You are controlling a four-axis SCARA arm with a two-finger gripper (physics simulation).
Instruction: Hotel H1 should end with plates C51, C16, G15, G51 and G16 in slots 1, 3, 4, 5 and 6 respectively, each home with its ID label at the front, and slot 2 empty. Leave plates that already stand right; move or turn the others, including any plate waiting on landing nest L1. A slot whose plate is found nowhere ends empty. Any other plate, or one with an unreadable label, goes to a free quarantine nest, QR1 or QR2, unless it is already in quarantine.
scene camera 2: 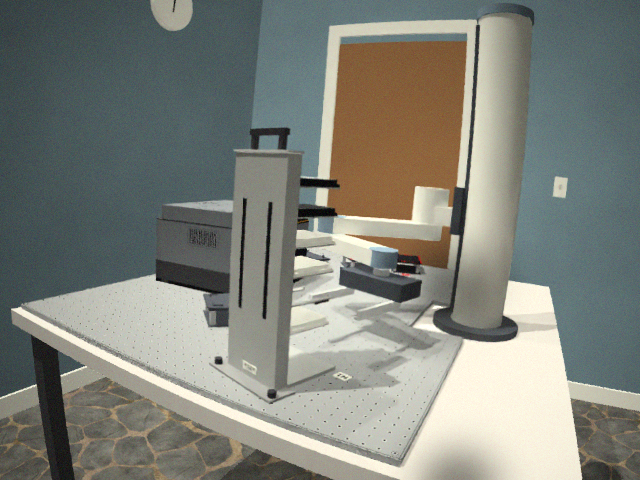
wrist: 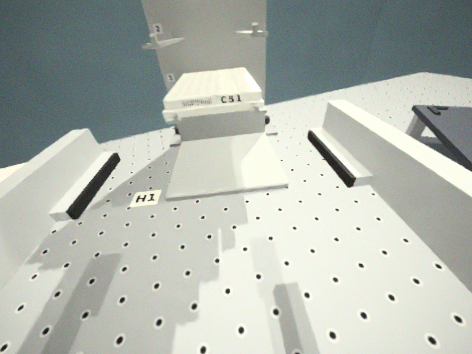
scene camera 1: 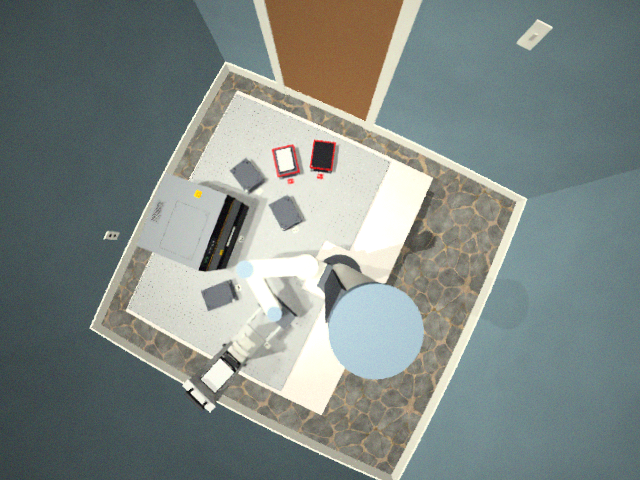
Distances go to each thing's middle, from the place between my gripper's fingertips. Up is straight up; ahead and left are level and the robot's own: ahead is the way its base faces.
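The hotel H1 [scene camera 2: 261, 177] is 6 cm ahead of my hand, and it's 10 cm above the hand and 19 cm to the left of it.
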